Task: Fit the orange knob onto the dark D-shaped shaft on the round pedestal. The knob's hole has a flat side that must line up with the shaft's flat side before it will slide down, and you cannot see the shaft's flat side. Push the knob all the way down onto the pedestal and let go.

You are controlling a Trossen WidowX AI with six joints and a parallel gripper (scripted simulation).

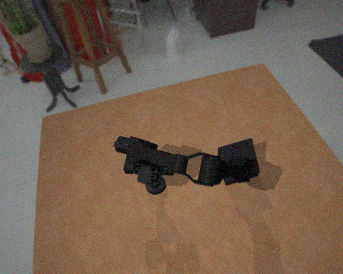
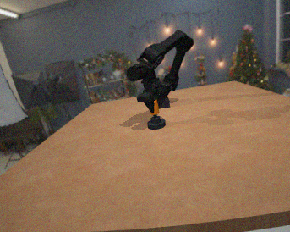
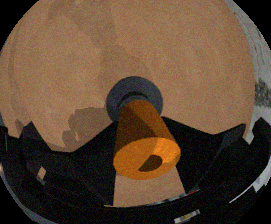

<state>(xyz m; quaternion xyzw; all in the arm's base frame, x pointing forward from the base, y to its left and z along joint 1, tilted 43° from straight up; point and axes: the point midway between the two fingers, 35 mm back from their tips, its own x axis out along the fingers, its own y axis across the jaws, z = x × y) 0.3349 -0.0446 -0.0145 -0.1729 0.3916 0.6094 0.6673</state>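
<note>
My gripper tip is now 2 cm below the orange knob. Round my gripper tip: round pedestal: 4 cm below.
</note>
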